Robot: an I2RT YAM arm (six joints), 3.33 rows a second.
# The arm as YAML. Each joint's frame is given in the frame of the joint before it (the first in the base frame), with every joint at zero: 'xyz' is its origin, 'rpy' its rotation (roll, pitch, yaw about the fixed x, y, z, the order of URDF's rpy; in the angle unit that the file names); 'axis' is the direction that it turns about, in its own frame. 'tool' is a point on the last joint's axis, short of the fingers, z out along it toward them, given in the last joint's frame.
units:
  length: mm
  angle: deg
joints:
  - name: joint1
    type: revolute
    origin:
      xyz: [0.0, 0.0, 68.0]
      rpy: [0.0, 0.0, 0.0]
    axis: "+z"
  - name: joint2
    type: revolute
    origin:
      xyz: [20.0, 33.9, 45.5]
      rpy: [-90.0, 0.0, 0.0]
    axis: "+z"
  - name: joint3
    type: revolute
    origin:
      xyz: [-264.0, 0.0, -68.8]
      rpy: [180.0, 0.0, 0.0]
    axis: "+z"
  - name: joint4
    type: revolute
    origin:
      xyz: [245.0, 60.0, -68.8]
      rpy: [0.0, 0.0, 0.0]
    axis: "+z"
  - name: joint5
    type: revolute
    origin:
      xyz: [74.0, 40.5, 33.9]
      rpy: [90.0, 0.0, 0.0]
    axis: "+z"
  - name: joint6
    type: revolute
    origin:
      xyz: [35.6, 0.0, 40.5]
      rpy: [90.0, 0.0, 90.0]
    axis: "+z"
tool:
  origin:
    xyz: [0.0, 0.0, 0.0]
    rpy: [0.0, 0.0, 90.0]
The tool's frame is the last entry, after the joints.
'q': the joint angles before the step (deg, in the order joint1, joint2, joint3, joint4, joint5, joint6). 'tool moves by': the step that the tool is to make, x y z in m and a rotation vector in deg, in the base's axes. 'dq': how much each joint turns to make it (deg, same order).
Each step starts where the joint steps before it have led.
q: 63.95, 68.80, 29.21, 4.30, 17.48, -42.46
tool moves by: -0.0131, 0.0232, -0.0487, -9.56, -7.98, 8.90
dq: 5.43, 13.48, -3.65, 15.38, 3.74, -11.68
